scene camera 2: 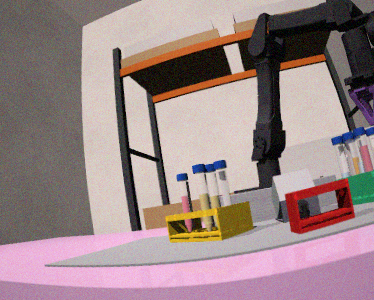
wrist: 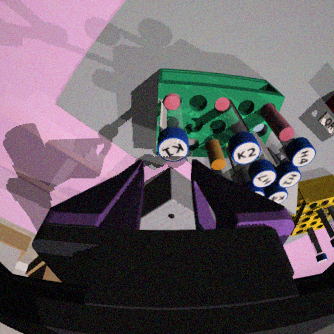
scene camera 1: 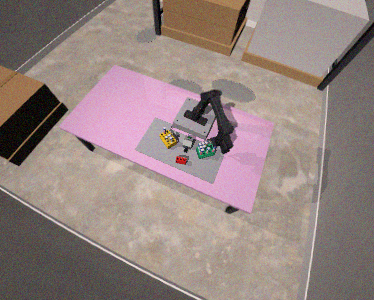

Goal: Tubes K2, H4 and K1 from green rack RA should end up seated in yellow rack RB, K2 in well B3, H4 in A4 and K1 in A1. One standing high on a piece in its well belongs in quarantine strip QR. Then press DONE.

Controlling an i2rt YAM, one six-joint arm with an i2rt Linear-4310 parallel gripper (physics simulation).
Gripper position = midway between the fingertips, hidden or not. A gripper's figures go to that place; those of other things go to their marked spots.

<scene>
My gripper [wrist: 167, 167]: 13 cm from the lens. A grey mat [wrist: 114, 89]: 25 cm from the lens.
</scene>
